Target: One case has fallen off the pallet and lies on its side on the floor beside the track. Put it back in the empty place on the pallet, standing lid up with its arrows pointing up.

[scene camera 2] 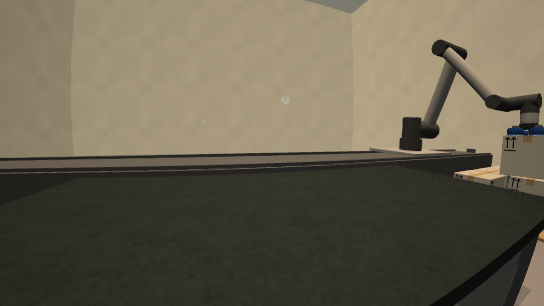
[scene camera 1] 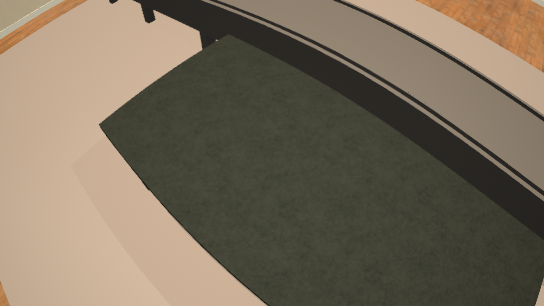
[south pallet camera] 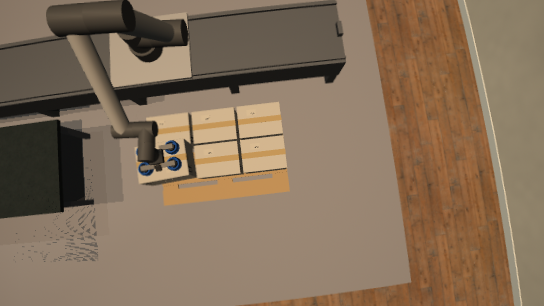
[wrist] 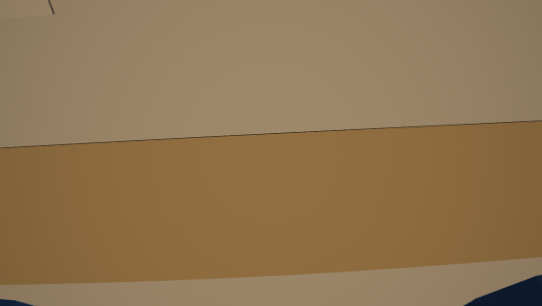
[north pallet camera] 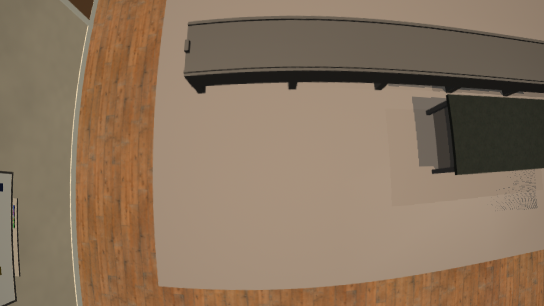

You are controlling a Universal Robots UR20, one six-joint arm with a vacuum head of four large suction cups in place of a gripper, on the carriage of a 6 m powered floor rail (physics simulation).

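Frame: origin at the arm's base, x ahead, y left, z up, level; centimetres.
Where they show: hand at its tool point: (wrist: 272,208); arm's base at its link origin: (scene camera 2: 410,150) (south pallet camera: 149,49).
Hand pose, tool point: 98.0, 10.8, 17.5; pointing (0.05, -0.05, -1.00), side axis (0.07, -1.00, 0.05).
Each offset is from my tool point to the top centre of the thing, as dx, dy, dz. Level surfaces: height alone.
My vacuum gripper (scene camera 2: 526,131) (south pallet camera: 159,157), with blue cups, is on the lid of a cream case {+2.4, +0.3, +3.8} (scene camera 2: 522,156) (south pallet camera: 162,175) (wrist: 270,75). The case hangs upright below it, lid up, with the arrows on its side pointing up in scene camera 2. In that view its bottom is about level with the tops of the standing cases. In the south pallet camera it is over the left front corner of the pallet (south pallet camera: 225,193), left of a standing case {+2.0, +36.4, -31.2} (south pallet camera: 216,168) and in front of another case {-28.0, -3.8, -31.2} (south pallet camera: 175,121). The place beneath it is hidden.
More cases {-27.7, +36.6, -31.2} (south pallet camera: 213,132) {-27.8, +76.4, -31.2} (south pallet camera: 260,115) {+1.9, +76.5, -31.2} (south pallet camera: 263,160) stand on the pallet. A dark green-topped table {dz -21.5} (scene camera 1: 300,175) (scene camera 2: 250,225) (north pallet camera: 500,135) (south pallet camera: 30,170) stands left of the pallet. The floor rail (north pallet camera: 300,45) (south pallet camera: 265,40) runs behind, carrying the arm's carriage (south pallet camera: 172,67).
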